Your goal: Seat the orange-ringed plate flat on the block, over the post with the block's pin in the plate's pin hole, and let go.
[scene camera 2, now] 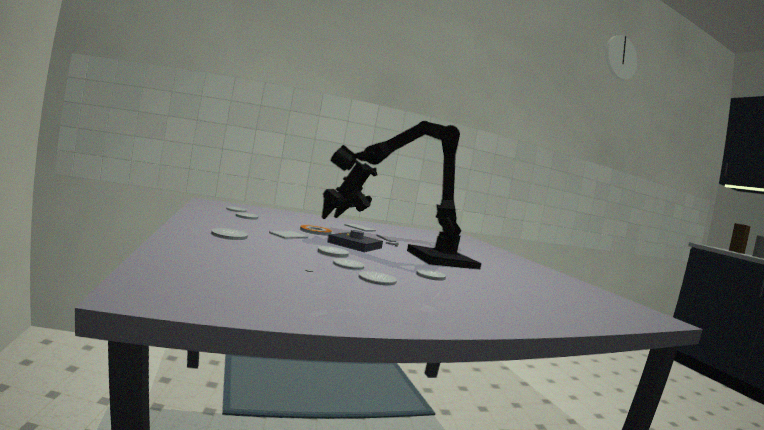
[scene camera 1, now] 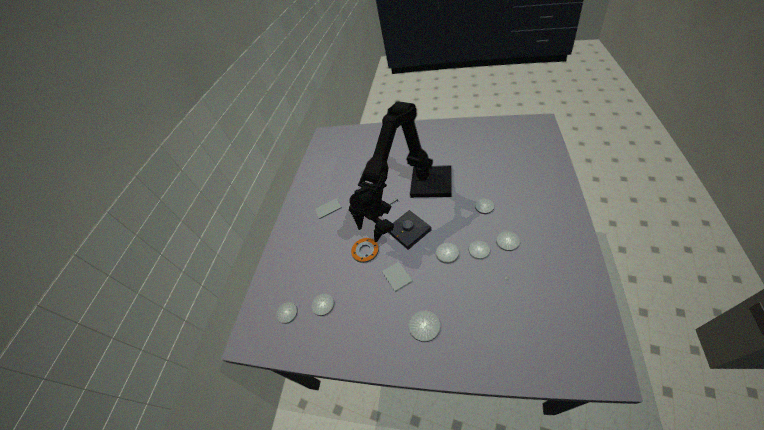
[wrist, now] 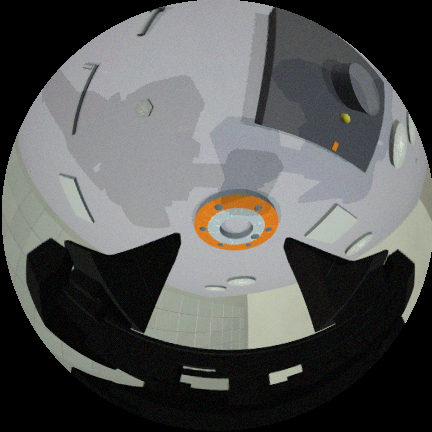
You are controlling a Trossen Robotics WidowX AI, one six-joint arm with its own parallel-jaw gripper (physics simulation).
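Places are measured from the arm's base along level axes (x ahead, y left, z up), in millimetres.
Pixels of known places: gripper, between the fingertips: [scene camera 2: 329,217] [scene camera 1: 367,235] [wrist: 233,241]; arm's base, origin of its link: [scene camera 2: 446,251] [scene camera 1: 423,175].
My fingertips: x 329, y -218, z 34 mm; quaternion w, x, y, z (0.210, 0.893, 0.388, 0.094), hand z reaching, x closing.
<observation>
For each thing: its top centre in the pictures, then the offset to it from my fingertips. "pt": a spot on its surface instead.
- orange-ringed plate, centre of its top: [wrist: 235,229] [scene camera 2: 316,228] [scene camera 1: 364,249] dy -19, dx +33, dz -43 mm
- small hole, a spot on its surface: [wrist: 255,236] pt dy -10, dx +68, dz -46 mm
- dark block, centre of its top: [scene camera 2: 357,231] [scene camera 1: 407,224] dy +151, dx -47, dz -10 mm
- round post, a spot on its surface: [scene camera 2: 357,233] [scene camera 1: 412,225] pt dy +170, dx -40, dz -13 mm
- yellow pin, a spot on its surface: [wrist: 345,118] pt dy +126, dx -27, dz -24 mm
- orange mark, a spot on its surface: [wrist: 335,146] pt dy +110, dx -8, dz -28 mm
- pale square tile, centre of its top: [wrist: 334,228] [scene camera 2: 288,233] [scene camera 1: 396,275] dy +107, dx +151, dz -48 mm
- hex nut, centre of its top: [wrist: 142,108] dy +9, dx -126, dz -52 mm
- thin rod, a spot on its surface: [wrist: 82,99] pt dy -21, dx -214, dz -52 mm
The orange-ringed plate [scene camera 1: 354,251] [scene camera 2: 305,229] [wrist: 239,201] lies flat on the table, apart from the block. Its pale inner ring has a small hole [wrist: 255,236] at the lower right in the wrist view. The dark block [scene camera 1: 410,239] [scene camera 2: 348,242] [wrist: 295,95] lies beside it, with a round post [scene camera 1: 407,224] [scene camera 2: 357,233] [wrist: 367,89], a yellow pin [wrist: 345,118] and an orange mark [wrist: 335,146] near one edge. My gripper [scene camera 1: 367,233] [scene camera 2: 330,216] [wrist: 233,241] is open and empty, above the table near the plate. In the wrist view the plate shows between and slightly beyond the fingertips.
A pale square tile [scene camera 1: 397,276] [wrist: 331,223] lies near the plate, and a pale rectangular one [scene camera 1: 328,207] [wrist: 77,197] lies on the other side. Several pale discs, including a large one [scene camera 1: 424,325] [scene camera 2: 229,233], lie about. A hex nut [wrist: 144,107] and thin rod [wrist: 85,100] lie nearby.
</observation>
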